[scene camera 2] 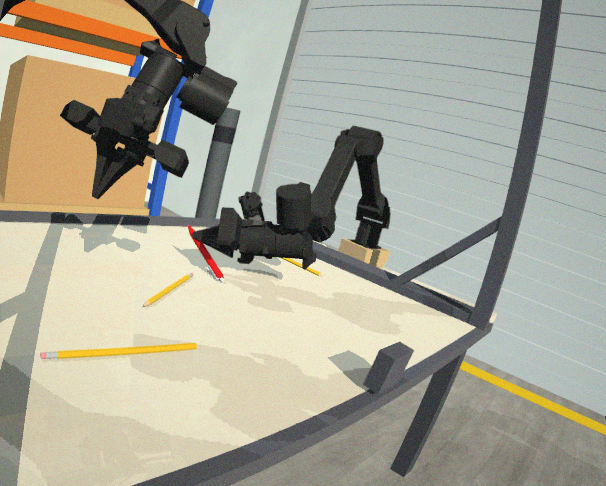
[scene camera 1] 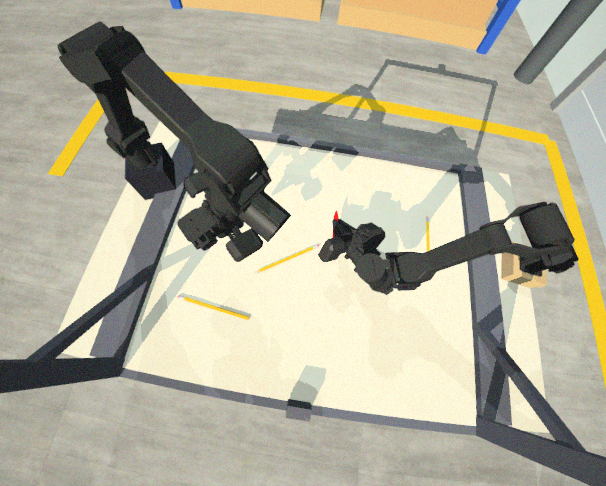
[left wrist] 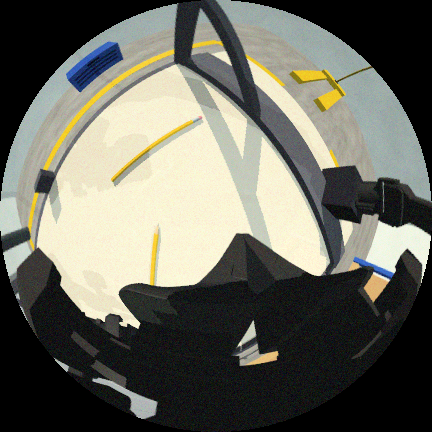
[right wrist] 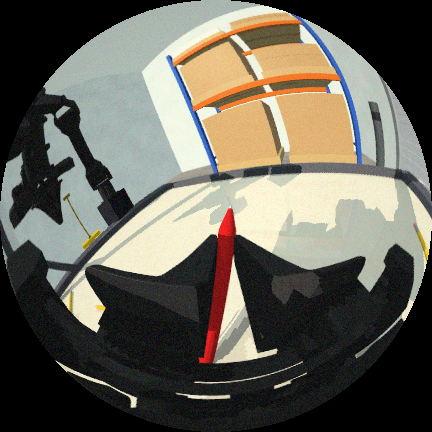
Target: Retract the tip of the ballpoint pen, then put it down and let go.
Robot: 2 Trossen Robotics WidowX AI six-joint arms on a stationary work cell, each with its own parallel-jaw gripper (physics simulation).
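Pixels of known places: left gripper, fingertip midpoint: (scene camera 2: 95, 197) (scene camera 1: 218, 230) (left wrist: 240, 238) (right wrist: 60, 222); right gripper, fingertip midpoint: (scene camera 2: 194, 235) (scene camera 1: 335, 220) (right wrist: 224, 240); left arm's base at its link origin: (scene camera 1: 143, 159) (left wrist: 359, 195) (right wrist: 109, 196); right arm's base at its link origin: (scene camera 2: 366, 244) (scene camera 1: 530, 262).
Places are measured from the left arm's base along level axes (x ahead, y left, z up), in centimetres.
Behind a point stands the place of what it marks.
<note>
The red ballpoint pen (scene camera 1: 336, 217) {y -27.4, x 45.8, z -4.0 cm} (scene camera 2: 204, 253) {y -31.4, x 44.0, z -7.0 cm} (right wrist: 223, 280) {y -30.3, x 45.4, z -6.0 cm} is held aslant between the fingers of my right gripper (scene camera 2: 196, 235) {y -27.7, x 45.6, z -4.9 cm} (right wrist: 224, 240) {y -27.7, x 45.6, z -4.9 cm}, which is shut on it. In scene camera 2 the pen's lower, pale end is close to the tabletop (scene camera 2: 283, 364) {y -55.3, x 23.0, z -10.6 cm}; I cannot tell if it touches. In the right wrist view its cone-shaped end has a small pale point; whether the writing tip is out is unclear. My left gripper (scene camera 2: 96, 195) {y -27.5, x 17.3, z 3.3 cm} (left wrist: 240, 238) {y -27.5, x 17.3, z 3.3 cm} is shut and empty, high above the table at the left of scene camera 2.
Three yellow pencils lie on the table: one (scene camera 1: 288, 258) {y -33.2, x 31.5, z -10.0 cm} (scene camera 2: 168, 290) {y -33.6, x 30.0, z -10.1 cm} (left wrist: 154, 255) {y -33.5, x 27.4, z -10.0 cm} near the middle, one (scene camera 1: 215, 306) {y -40.8, x 11.0, z -10.0 cm} (scene camera 2: 121, 350) {y -40.9, x 10.0, z -10.0 cm} (left wrist: 150, 150) {y -40.9, x 11.4, z -10.2 cm} nearer the front, one (scene camera 1: 428, 235) {y -36.6, x 72.0, z -9.9 cm} (scene camera 2: 303, 266) by the right arm. A dark block (scene camera 1: 298, 410) {y -67.0, x 24.9, z -5.0 cm} (scene camera 2: 388, 367) {y -67.3, x 22.2, z -6.3 cm} stands at the front edge.
</note>
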